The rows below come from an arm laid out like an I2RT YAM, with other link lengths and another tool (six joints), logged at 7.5 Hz.
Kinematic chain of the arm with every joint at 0, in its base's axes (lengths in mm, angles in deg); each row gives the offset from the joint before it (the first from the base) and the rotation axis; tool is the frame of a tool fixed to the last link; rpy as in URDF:
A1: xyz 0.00 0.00 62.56 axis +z
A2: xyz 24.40 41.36 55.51 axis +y
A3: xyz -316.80 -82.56 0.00 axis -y
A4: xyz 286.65 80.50 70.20 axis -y
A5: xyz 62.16 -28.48 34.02 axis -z
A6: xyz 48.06 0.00 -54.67 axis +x
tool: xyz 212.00 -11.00 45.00 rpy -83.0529 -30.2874 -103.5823
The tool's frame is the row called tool.
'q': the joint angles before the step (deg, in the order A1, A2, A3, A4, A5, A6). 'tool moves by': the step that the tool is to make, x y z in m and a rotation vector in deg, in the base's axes. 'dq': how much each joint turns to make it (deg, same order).
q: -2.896, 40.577, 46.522, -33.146, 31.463, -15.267
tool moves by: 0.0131, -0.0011, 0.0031, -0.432, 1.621, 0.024
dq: 0.017, 3.704, 2.451, -0.063, 0.233, -0.536
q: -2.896, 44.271, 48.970, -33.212, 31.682, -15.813
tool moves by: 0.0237, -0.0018, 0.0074, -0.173, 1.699, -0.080
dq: 0.004, 6.066, 4.363, 0.129, 0.200, -0.217
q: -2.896, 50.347, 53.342, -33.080, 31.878, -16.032
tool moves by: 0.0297, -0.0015, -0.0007, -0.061, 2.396, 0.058
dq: 0.008, 6.966, 4.297, 0.392, 0.052, -0.214
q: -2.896, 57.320, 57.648, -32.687, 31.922, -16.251
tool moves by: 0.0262, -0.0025, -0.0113, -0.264, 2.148, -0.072
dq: -0.100, 5.680, 1.983, 1.770, 0.182, -0.387
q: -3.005, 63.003, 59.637, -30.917, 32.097, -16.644
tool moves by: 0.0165, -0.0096, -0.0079, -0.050, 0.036, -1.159
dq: -1.105, 3.441, 0.295, 3.121, 0.074, -0.015
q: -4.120, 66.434, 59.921, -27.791, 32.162, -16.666
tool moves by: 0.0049, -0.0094, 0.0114, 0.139, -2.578, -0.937
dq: -1.482, 0.333, 0.382, 2.506, -0.651, 0.003
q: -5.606, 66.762, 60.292, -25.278, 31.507, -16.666
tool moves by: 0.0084, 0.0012, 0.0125, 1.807, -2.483, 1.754
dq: -1.790, -0.001, 1.310, 0.962, -4.107, -0.019
